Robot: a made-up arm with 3 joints. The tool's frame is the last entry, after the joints. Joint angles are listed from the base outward. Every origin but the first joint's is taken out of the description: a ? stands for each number. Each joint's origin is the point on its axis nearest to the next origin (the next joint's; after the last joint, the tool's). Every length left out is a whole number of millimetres.
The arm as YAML. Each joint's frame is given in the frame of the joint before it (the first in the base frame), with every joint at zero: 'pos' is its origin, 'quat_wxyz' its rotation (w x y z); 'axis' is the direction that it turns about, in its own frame. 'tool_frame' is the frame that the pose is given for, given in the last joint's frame.
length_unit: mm
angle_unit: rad
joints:
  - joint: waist
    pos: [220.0, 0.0, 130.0]
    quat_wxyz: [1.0, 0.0, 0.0, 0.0]
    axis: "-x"
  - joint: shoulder
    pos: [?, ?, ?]
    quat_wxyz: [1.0, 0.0, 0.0, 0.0]
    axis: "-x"
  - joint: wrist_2
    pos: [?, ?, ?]
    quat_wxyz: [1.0, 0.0, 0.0, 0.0]
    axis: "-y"
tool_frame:
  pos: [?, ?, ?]
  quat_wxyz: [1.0, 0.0, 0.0, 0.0]
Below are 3 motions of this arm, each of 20 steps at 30 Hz.
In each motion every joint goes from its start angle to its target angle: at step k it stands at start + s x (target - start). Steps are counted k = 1, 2, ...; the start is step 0. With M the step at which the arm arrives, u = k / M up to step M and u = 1 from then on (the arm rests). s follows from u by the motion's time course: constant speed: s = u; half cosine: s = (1 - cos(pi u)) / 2; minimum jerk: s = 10 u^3 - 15 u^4 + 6 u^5.
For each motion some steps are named. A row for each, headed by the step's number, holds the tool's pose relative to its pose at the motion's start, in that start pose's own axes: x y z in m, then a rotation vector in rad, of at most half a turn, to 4 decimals.
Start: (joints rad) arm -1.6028 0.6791 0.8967
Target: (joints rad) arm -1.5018 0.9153 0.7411
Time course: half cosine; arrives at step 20
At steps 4, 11, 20:
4: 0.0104 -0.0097 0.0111 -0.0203 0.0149 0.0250
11: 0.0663 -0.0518 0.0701 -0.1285 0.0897 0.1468
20: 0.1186 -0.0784 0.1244 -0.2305 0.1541 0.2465

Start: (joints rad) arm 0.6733 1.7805 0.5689
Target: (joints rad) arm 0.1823 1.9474 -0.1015
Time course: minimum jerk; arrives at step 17
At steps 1, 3, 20:
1: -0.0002 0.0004 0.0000 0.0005 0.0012 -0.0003
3: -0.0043 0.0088 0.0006 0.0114 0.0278 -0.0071
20: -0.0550 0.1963 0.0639 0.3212 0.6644 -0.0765

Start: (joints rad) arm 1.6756 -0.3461 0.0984
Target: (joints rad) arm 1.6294 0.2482 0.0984
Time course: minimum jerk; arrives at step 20
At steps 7, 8, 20:
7: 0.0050 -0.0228 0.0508 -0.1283 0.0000 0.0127
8: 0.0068 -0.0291 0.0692 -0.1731 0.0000 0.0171
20: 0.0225 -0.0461 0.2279 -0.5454 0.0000 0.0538

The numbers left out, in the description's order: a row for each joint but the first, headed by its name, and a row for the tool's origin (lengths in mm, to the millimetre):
shoulder: 0.0 -300.0 -60.0
wrist_2: 0.0 -410.0 -90.0
tool: -110.0 0.0 -100.0

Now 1 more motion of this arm.
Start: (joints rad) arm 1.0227 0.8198 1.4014
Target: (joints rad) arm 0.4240 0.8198 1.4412
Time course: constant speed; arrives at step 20
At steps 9, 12, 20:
9: -0.1311 0.1468 -0.0247 0.0430 -0.0178 -0.2660
12: -0.1656 0.2029 -0.0313 0.0563 -0.0236 -0.3548
20: -0.2321 0.3654 -0.0447 0.0892 -0.0386 -0.5921

